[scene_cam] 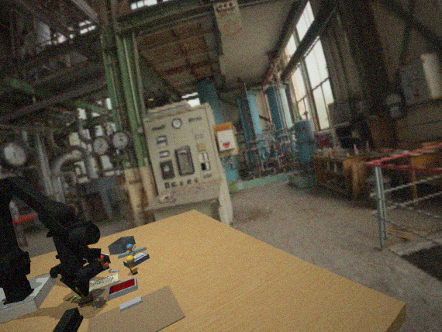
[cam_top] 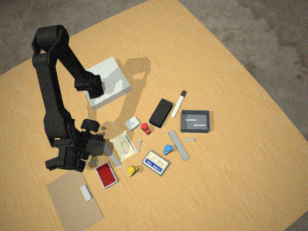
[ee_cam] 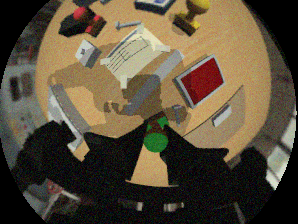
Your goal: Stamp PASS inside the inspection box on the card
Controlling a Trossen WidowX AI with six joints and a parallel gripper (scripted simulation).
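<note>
Now: the green-knobbed stamp right at my gripper tip. Also, from my gripper tip: yellow stamp: 13 cm ahead, 13 cm to the left, 1 cm below; red ink pad: 11 cm ahead, 3 cm to the left, 3 cm below; cream card: 2 cm ahead, 12 cm to the left, 3 cm below.
</note>
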